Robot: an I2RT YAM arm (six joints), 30 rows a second.
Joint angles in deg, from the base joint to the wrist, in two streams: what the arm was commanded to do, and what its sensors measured. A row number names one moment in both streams.
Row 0, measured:
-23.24 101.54 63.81 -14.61 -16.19 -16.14
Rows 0 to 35, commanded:
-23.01 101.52 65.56 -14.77 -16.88 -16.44
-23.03 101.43 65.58 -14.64 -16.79 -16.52
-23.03 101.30 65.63 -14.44 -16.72 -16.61
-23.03 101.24 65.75 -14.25 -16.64 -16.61
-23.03 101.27 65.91 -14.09 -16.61 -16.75
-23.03 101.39 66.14 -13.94 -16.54 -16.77
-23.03 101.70 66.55 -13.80 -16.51 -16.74
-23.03 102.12 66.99 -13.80 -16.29 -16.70
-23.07 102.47 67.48 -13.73 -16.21 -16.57
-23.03 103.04 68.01 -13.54 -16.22 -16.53
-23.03 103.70 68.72 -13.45 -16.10 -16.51
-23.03 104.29 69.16 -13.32 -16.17 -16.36
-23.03 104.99 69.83 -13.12 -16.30 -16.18
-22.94 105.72 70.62 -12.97 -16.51 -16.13
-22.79 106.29 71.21 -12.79 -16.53 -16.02
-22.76 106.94 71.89 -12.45 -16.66 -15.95
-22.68 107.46 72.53 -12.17 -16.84 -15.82
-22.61 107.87 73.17 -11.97 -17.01 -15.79
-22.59 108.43 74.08 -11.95 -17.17 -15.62
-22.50 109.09 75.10 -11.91 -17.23 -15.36
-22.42 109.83 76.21 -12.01 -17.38 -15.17
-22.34 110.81 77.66 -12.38 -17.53 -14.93
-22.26 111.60 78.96 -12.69 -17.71 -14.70
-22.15 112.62 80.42 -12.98 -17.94 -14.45
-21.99 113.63 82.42 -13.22 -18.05 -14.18
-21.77 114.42 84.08 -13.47 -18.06 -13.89
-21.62 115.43 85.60 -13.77 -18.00 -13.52
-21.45 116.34 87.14 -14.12 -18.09 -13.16
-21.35 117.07 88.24 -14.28 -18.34 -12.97
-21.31 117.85 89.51 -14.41 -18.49 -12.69
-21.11 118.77 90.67 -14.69 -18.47 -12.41
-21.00 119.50 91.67 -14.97 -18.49 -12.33
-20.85 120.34 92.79 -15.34 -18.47 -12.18
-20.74 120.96 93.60 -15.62 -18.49 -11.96
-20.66 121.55 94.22 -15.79 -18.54 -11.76
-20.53 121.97 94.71 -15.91 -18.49 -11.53
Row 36, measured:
-20.99 120.75 92.66 -14.85 -17.23 -13.28
